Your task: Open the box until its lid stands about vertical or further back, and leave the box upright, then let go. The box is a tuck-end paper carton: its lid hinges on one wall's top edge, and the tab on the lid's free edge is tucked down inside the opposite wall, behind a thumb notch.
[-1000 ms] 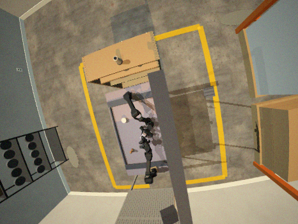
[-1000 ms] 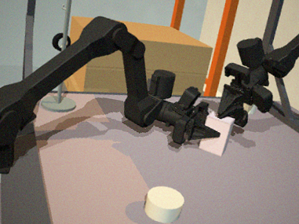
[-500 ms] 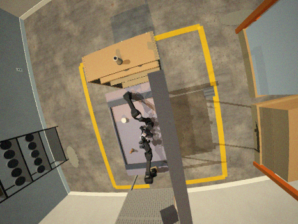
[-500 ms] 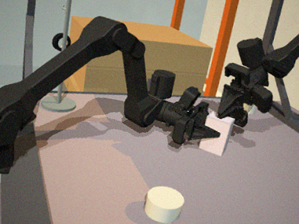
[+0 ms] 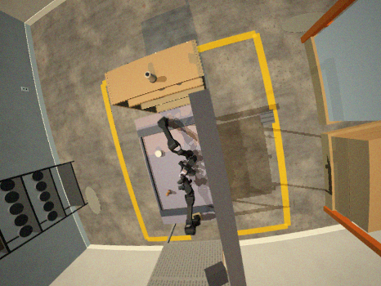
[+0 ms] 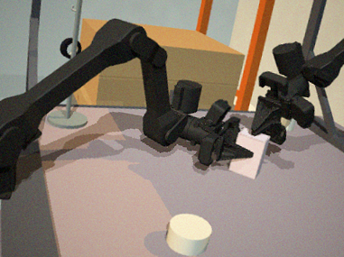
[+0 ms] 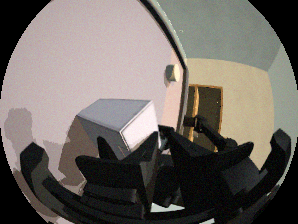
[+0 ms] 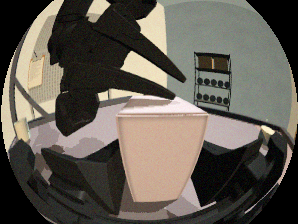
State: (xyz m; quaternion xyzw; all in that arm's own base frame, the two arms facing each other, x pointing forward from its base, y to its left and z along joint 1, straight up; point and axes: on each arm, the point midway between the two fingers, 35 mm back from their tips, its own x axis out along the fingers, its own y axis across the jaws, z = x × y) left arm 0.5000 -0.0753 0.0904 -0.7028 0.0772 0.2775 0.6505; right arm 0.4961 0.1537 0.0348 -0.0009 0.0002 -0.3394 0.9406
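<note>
My right gripper is now 20 mm short of the box and 10 mm to the right of it. From my right hand the other things lie so: small brown object: 250 mm ahead, 190 mm to the left, 20 mm below; pole stand: 330 mm to the right, 290 mm behind, 80 mm above.
</note>
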